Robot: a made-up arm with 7 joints.
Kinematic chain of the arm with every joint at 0, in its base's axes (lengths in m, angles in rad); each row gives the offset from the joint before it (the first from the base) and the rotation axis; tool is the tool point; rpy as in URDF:
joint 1: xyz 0 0 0.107 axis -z
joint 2: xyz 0 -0.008 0.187 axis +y
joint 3: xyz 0 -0.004 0.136 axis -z
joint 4: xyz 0 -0.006 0.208 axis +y
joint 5: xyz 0 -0.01 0.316 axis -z
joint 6: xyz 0 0 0.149 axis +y
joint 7: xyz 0 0 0.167 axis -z
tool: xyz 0 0 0 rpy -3.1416 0 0
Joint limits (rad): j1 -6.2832..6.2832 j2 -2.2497..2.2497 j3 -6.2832..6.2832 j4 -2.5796..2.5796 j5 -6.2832..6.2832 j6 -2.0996..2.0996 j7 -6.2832..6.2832
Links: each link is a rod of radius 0.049 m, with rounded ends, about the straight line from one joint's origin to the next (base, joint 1, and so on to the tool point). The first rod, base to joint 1, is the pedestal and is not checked.
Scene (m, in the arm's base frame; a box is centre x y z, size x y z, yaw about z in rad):
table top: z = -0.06
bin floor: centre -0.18 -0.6 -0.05 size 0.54 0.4 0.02 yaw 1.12
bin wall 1: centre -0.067 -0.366 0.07 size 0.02 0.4 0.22 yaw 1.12
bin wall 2: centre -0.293 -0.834 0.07 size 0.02 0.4 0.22 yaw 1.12
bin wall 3: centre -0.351 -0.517 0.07 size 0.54 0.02 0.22 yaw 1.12
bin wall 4: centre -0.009 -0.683 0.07 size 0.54 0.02 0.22 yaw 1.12
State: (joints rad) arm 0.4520 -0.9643 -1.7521 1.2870 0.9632 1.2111 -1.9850
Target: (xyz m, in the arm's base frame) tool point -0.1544 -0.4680 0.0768
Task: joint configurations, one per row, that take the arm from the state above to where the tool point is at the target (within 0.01 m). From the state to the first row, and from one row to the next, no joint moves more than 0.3 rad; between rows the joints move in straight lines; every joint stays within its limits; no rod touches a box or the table.
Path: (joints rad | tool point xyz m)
1: 0.1835 -0.8526 -2.0262 1.3428 0.8723 1.2723 -1.9850 | -0.2407 0.5729 0.4510
2: -0.0850 -0.7408 -2.3003 1.3985 0.7814 1.3335 -1.9850 | -0.4339 0.4246 0.3611
3: -0.3535 -0.6291 -2.5743 1.4543 0.6905 1.3946 -1.9850 | -0.5516 0.1818 0.3040
4: -0.6220 -0.5173 -2.8484 1.5101 0.5996 1.4558 -1.9850 | -0.5421 -0.0995 0.2826
5: -0.8905 -0.4056 -3.1225 1.5659 0.5086 1.5170 -1.9850 | -0.3963 -0.3400 0.2919
6: -1.1590 -0.2939 -3.3966 1.6216 0.4177 1.5782 -1.9850 | -0.1544 -0.4680 0.3210
7: -1.1523 -0.5285 -3.3924 1.6108 0.4245 1.4585 -1.9850 | -0.1606 -0.4811 0.2002
8: -1.1455 -0.7631 -3.3883 1.6000 0.4312 1.3389 -1.9850 | -0.1544 -0.4680 0.0768

